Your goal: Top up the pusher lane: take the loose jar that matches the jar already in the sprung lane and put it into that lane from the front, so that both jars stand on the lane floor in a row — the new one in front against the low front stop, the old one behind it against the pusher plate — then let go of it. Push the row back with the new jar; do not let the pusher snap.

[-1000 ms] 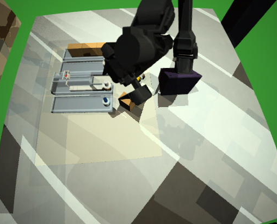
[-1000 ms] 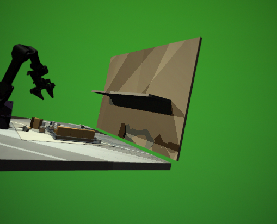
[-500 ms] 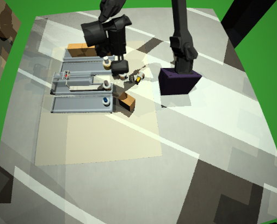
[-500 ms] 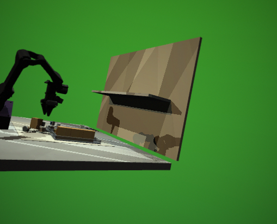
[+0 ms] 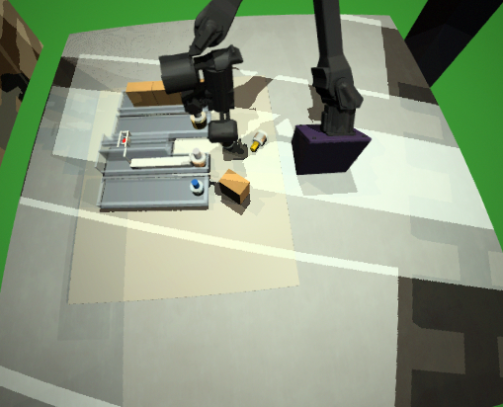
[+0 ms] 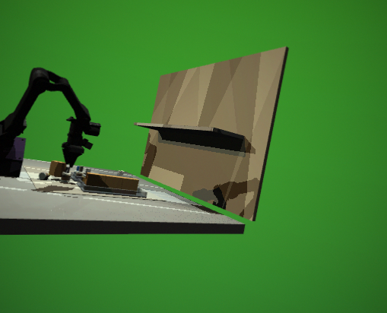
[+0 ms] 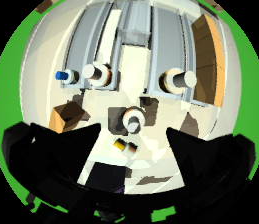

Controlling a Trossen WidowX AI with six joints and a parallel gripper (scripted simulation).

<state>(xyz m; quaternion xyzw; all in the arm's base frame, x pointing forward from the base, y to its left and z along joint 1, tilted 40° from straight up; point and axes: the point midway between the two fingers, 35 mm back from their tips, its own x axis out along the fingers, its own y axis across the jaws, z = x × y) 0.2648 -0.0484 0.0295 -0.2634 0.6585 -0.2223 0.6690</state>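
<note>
Right now the cardboard box is 150 mm to the left of my gripper tip, 40 mm below it and 20 mm behind it. Round my gripper tip: red mark (250 mm ahead, 30 mm to the left).
</note>
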